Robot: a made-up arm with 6 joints. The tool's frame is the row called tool. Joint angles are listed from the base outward. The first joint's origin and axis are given. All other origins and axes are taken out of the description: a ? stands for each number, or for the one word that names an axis. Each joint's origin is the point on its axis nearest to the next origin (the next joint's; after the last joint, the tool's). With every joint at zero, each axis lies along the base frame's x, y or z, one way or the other. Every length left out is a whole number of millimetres.
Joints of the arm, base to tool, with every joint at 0 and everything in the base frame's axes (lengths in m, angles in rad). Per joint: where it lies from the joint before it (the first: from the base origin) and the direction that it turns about. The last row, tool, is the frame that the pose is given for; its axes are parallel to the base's.
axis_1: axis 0 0 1 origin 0 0 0.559
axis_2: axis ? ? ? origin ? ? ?
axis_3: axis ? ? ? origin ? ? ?
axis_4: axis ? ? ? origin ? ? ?
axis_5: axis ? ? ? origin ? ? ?
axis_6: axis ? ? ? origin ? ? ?
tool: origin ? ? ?
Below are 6 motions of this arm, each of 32 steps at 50 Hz.
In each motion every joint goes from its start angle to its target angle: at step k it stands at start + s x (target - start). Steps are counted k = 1, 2, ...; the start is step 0. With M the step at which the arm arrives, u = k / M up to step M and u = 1 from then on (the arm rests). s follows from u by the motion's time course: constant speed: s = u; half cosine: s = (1 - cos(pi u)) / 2; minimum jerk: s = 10 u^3 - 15 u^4 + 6 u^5.
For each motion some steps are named. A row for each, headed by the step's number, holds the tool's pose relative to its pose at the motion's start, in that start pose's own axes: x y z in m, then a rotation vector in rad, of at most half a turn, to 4 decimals.
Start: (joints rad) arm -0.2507 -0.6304 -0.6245 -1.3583 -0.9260 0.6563
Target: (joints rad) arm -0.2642 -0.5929 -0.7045 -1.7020 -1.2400 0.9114
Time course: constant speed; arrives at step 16
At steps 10, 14, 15, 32:
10: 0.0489 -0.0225 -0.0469 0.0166 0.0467 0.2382
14: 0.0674 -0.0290 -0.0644 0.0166 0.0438 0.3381
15: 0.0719 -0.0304 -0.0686 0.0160 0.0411 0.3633
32: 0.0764 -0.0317 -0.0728 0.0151 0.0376 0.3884

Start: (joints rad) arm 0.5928 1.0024 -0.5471 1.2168 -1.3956 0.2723
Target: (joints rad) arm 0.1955 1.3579 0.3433 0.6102 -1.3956 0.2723
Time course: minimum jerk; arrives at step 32
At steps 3, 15, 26, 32:
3: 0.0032 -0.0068 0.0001 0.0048 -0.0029 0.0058
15: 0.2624 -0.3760 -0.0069 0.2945 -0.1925 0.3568
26: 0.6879 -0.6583 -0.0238 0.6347 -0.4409 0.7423
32: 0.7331 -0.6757 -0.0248 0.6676 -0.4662 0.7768

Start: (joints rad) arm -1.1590 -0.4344 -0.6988 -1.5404 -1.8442 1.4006
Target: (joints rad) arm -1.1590 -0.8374 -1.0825 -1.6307 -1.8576 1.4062
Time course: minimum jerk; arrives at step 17
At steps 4, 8, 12, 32:
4: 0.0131 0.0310 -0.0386 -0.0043 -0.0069 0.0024
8: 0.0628 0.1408 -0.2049 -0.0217 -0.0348 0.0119
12: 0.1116 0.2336 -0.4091 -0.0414 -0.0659 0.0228
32: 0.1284 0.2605 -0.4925 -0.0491 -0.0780 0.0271

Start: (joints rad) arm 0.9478 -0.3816 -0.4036 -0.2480 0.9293 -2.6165
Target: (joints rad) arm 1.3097 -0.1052 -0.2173 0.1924 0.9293 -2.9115
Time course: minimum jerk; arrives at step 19
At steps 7, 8, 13, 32:
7: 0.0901 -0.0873 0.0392 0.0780 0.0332 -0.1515
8: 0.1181 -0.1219 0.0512 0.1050 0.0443 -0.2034
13: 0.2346 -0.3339 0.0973 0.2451 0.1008 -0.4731
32: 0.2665 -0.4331 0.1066 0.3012 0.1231 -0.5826

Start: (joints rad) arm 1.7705 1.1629 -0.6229 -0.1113 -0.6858 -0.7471
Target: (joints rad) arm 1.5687 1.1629 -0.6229 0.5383 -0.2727 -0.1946
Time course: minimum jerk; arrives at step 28
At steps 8, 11, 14, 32:
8: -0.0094 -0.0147 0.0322 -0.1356 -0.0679 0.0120
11: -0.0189 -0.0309 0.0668 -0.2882 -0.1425 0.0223
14: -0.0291 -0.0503 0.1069 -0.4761 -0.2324 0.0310
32: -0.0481 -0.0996 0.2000 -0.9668 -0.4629 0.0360

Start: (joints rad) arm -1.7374 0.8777 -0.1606 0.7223 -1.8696 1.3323
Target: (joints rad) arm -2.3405 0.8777 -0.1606 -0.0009 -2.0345 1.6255
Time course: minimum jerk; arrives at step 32
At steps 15, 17, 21, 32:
15: 0.4233 -0.1315 -0.2341 -0.1972 -0.5237 0.2381
17: 0.5433 -0.1525 -0.2754 -0.2489 -0.6696 0.2830
21: 0.7677 -0.1767 -0.3289 -0.3414 -0.9466 0.3437
32: 1.0001 -0.1828 -0.3543 -0.4311 -1.2445 0.3737

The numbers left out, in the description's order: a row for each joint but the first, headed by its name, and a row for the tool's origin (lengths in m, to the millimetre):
axis_2: axis 0 1 0, xyz 0 0 0
axis_3: axis 0 -1 0, xyz 0 0 1.471
axis_4: axis -1 0 0, xyz 0.987 0 0
axis_5: axis 0 -1 0, xyz 0 -0.203 0
axis_6: axis -1 0 0, xyz 0 0 0
tool: xyz 0 0 0

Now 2 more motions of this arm.
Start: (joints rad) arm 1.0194 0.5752 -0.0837 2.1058 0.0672 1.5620
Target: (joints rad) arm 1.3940 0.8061 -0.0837 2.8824 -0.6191 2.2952
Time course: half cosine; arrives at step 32
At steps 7, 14, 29, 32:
7: 0.0435 -0.0912 -0.0118 -0.1976 -0.0081 0.0354
14: 0.1339 -0.3333 -0.0211 -0.7032 0.0135 0.1286
29: 0.2287 -0.8224 0.0516 -1.6548 0.2481 0.3932
32: 0.2301 -0.8400 0.0566 -1.6870 0.2620 0.4067

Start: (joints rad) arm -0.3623 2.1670 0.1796 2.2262 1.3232 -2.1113
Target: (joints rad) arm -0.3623 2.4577 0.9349 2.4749 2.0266 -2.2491
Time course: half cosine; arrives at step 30
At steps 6, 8, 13, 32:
6: -0.0086 -0.0157 0.0424 -0.0259 0.0341 0.0257
8: -0.0146 -0.0265 0.0721 -0.0439 0.0605 0.0428
13: -0.0328 -0.0580 0.1616 -0.0957 0.1548 0.0893
32: -0.0651 -0.1127 0.3312 -0.1690 0.4359 0.1408

